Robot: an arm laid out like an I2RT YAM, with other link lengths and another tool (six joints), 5 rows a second.
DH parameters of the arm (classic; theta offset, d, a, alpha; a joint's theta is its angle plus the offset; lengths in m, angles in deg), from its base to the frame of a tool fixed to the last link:
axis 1: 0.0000 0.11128 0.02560 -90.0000
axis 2: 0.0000 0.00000 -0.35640 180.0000
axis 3: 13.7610 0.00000 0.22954 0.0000
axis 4: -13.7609 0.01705 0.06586 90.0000
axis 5: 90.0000 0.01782 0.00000 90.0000
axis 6: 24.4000 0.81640 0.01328 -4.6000
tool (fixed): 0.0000 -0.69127 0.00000 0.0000
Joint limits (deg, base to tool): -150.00..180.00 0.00..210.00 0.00..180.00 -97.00..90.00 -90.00..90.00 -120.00..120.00
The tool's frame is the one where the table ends.
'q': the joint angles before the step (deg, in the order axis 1, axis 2, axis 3, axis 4, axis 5, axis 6). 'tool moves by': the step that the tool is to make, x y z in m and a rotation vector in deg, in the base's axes. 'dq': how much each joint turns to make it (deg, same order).
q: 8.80 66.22 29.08 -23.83 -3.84 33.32
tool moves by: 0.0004 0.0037 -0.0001 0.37 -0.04 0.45
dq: 1.21 -0.02 -0.01 0.14 0.06 0.84
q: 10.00 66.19 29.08 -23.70 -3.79 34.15
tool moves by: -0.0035 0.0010 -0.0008 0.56 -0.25 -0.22
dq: 0.52 -0.86 -0.53 0.08 -0.08 0.90
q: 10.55 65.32 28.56 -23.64 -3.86 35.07
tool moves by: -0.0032 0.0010 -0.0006 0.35 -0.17 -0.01
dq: 0.57 -0.78 -0.43 -0.08 0.02 0.66
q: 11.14 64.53 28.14 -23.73 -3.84 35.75
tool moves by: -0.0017 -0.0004 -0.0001 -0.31 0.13 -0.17
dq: 0.39 -0.26 -0.08 -0.35 0.52 0.35
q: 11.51 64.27 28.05 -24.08 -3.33 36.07
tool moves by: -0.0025 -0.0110 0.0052 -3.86 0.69 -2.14
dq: -0.44 0.01 1.14 -2.57 4.01 -0.29
